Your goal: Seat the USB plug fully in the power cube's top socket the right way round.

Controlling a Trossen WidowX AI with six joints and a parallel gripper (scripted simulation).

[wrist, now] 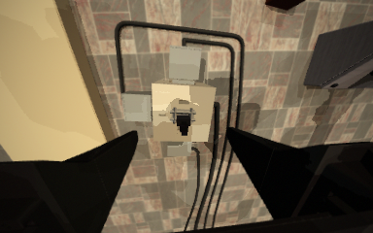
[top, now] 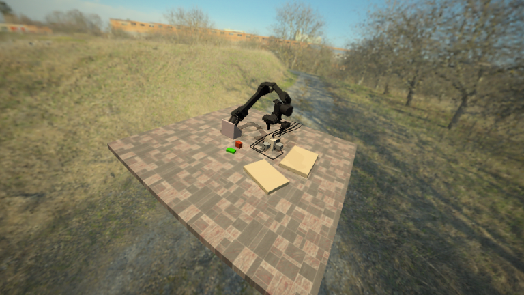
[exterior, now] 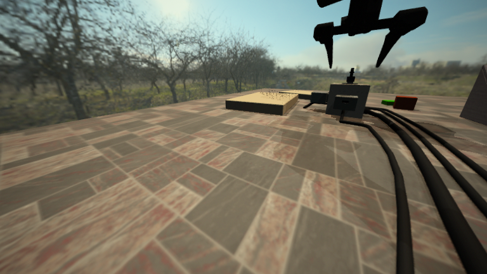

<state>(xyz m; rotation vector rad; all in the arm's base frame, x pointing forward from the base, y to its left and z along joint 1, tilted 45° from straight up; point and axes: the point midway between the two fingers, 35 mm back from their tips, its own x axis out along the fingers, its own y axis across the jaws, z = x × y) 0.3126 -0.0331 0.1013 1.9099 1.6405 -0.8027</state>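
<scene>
Right now the USB plug is 20 mm below my gripper tip. Also, from my gripper tip: red block: 180 mm behind, 150 mm to the right, 100 mm below; then green block: 220 mm to the right, 180 mm behind, 110 mm below.
</scene>
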